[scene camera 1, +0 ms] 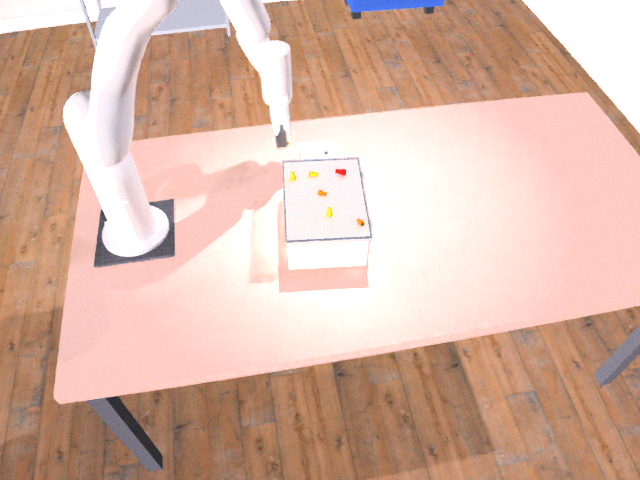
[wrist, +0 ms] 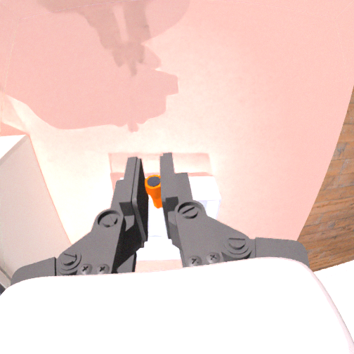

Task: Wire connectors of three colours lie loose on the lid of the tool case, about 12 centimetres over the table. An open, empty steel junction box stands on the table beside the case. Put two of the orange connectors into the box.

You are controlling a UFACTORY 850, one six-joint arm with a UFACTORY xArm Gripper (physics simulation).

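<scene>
My gripper (scene camera 1: 281, 145) (wrist: 153, 174) is shut on an orange connector (wrist: 153, 188), its wide end up between the fingers. The pale junction box (scene camera 1: 313, 150) (wrist: 206, 188) stands on the table behind the tool case (scene camera 1: 328, 254) (wrist: 30, 205) in the scene view. In the wrist view the box lies below the fingers, which hide much of its inside. In the scene view the fingertips show left of the box; their exact height over it is unclear. Two orange connectors (scene camera 1: 322, 193) (scene camera 1: 360, 222) lie on the case lid (scene camera 1: 305, 222).
Also on the lid are yellow connectors (scene camera 1: 293, 176) (scene camera 1: 313, 174) (scene camera 1: 329, 212) and a red connector (scene camera 1: 340, 172). The case is a tall block close beside the box. The table (scene camera 1: 465, 206) (wrist: 260, 90) extends around both, and its rear edge runs behind the box.
</scene>
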